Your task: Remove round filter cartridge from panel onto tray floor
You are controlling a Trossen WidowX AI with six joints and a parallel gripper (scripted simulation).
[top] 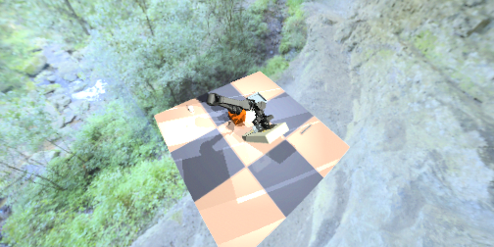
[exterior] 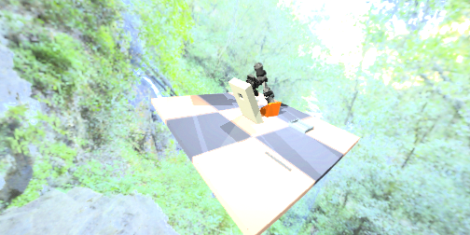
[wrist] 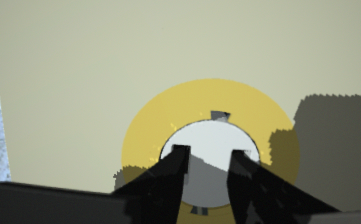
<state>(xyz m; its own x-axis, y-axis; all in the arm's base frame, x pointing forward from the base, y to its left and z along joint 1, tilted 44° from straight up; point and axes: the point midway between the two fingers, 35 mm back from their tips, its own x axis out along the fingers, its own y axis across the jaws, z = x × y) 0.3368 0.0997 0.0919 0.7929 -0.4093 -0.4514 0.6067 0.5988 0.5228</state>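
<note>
My gripper tip is 1 cm short of the round filter cartridge and 1 cm above it. Round my gripper tip: tray 43 cm behind, 27 cm to the left, 23 cm below; then cream service panel 8 cm below, 4 cm behind.
</note>
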